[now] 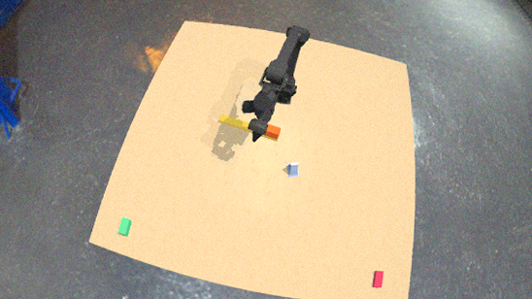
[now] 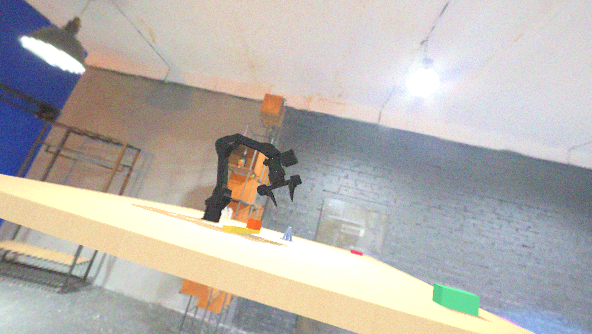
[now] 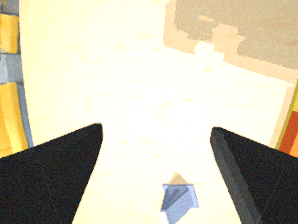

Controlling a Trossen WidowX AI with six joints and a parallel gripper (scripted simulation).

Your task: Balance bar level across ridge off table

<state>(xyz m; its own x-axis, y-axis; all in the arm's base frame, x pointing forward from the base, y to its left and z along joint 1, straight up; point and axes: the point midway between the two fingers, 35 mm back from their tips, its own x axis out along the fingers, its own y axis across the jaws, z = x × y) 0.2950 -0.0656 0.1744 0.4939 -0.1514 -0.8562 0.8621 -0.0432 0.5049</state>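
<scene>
Right now my gripper tip is 3 cm short of the blue ridge, 16 cm to the right of it and 11 cm above it. From my gripper tip the other things lie so: pink block: 43 cm ahead, 57 cm to the left, 14 cm below; then green block: 43 cm ahead, 43 cm to the right, 13 cm below.
</scene>
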